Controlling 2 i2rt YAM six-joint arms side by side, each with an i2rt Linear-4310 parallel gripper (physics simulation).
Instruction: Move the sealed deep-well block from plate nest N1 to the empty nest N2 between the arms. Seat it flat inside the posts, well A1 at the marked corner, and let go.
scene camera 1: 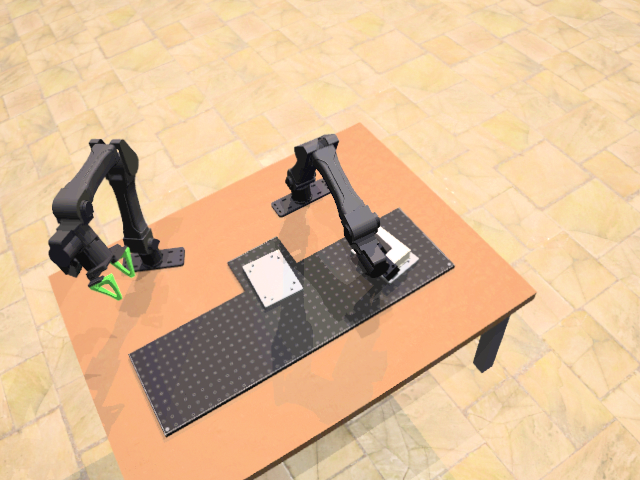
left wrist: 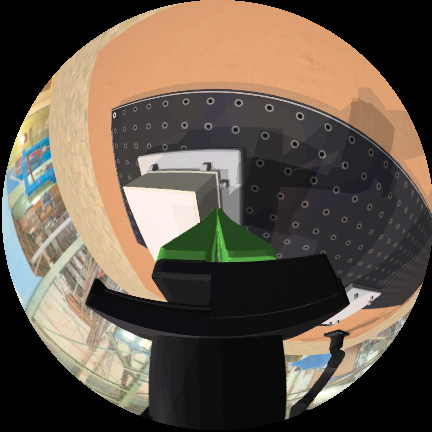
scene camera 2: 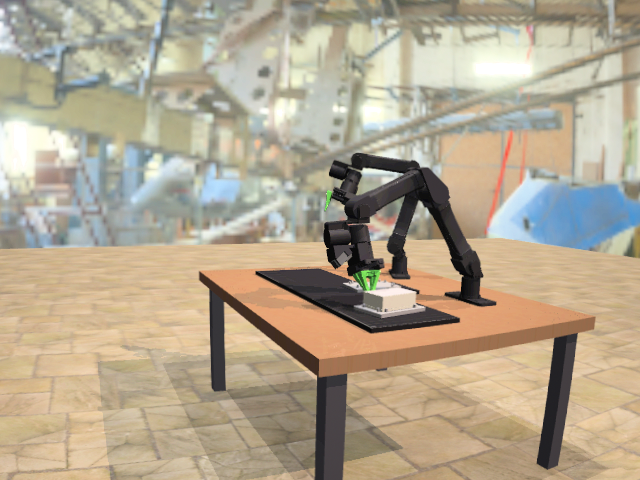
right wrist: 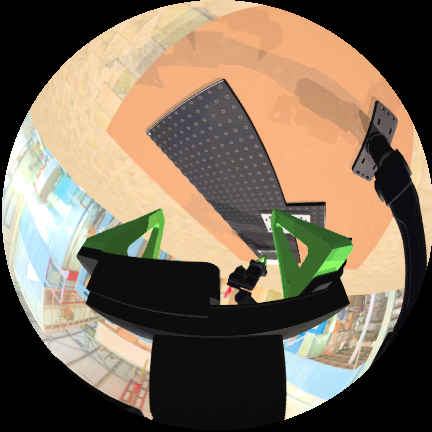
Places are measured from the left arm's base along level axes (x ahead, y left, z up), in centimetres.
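Where they show: left gripper, between the fingertips: (left wrist: 216, 214) (scene camera 2: 371, 297) (right wrist: 264, 254); right gripper, between the fingertips: (scene camera 1: 127, 287) (scene camera 2: 336, 215) (right wrist: 217, 214); left arm's base, origin of its link: (scene camera 1: 302, 198) (scene camera 2: 469, 300); right arm's base, origin of its link: (scene camera 1: 153, 261) (left wrist: 337, 333) (scene camera 2: 399, 275) (right wrist: 375, 143).
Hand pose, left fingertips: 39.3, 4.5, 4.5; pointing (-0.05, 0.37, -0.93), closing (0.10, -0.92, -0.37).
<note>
Things, the pixels of their top centre, and the offset from my left fingertips, as dx, dy, dz. Level surfaces: height alone.
- sealed deep-well block, centre of its top: (left wrist: 168, 245) (scene camera 2: 390, 291) (scene camera 1: 384, 245) (right wrist: 272, 262) -3.9, +3.9, +2.2
- white plate nest N1, centre of its top: (left wrist: 184, 226) (scene camera 2: 389, 303) (scene camera 1: 384, 252) (right wrist: 273, 256) -3.9, +3.8, -1.0
- empty nest N2, centre of its top: (left wrist: 340, 314) (scene camera 1: 271, 275) (scene camera 2: 372, 281) (right wrist: 286, 226) -15.4, -27.7, -1.0
- black perforated board, height of its surface: dz -3.2
- orange table, height of its surface: dz -4.5
The sealed deep-well block (scene camera 1: 395, 245) (scene camera 2: 390, 299) (left wrist: 162, 210), a pale box, sits on the white plate nest N1 (scene camera 1: 400, 273) (scene camera 2: 395, 313) (left wrist: 233, 172). My left gripper (scene camera 2: 369, 289) (left wrist: 216, 214) is shut with its green tips together and holds nothing; the tips are at the block's side, and contact is unclear. Its fingers are hidden in scene camera 1. The empty nest N2 (scene camera 1: 272, 279) (left wrist: 352, 302) (right wrist: 266, 221) is a white plate with small posts. My right gripper (scene camera 1: 126, 287) (scene camera 2: 326, 209) (right wrist: 217, 214) is open and empty, high above the table. Well A1 and the marked corner cannot be made out.
A black perforated board (scene camera 1: 217, 335) (scene camera 2: 299, 281) (left wrist: 300, 165) (right wrist: 215, 150) lies under both nests on the orange table (scene camera 1: 454, 304) (scene camera 2: 496, 330). The left arm reaches over the N1 end of the board. The right arm stands at the left in scene camera 1.
</note>
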